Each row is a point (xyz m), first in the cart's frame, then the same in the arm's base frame.
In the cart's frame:
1: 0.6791 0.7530 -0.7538
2: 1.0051 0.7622 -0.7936
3: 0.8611 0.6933 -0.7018
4: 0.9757 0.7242 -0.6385
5: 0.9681 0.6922 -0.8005
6: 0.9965 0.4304 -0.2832
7: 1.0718 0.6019 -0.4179
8: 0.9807 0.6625 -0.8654
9: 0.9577 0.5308 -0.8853
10: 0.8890 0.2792 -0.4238
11: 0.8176 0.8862 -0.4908
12: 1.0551 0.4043 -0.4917
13: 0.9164 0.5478 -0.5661
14: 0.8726 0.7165 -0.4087
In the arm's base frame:
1: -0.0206 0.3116 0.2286
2: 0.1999 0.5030 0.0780
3: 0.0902 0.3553 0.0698
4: 0.2128 0.3541 0.0145
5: 0.1287 0.4933 0.0440
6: 0.1785 0.0615 -0.3407
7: 0.2867 0.2106 -0.2019
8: 0.0958 0.5571 0.0342
9: -0.0079 0.5674 -0.0519
10: -0.0406 0.1374 -0.3602
11: 0.2542 0.1438 0.1792
12: 0.1276 0.2731 -0.3266
13: 0.0901 0.2673 -0.1170
14: 0.2196 0.1034 -0.0098

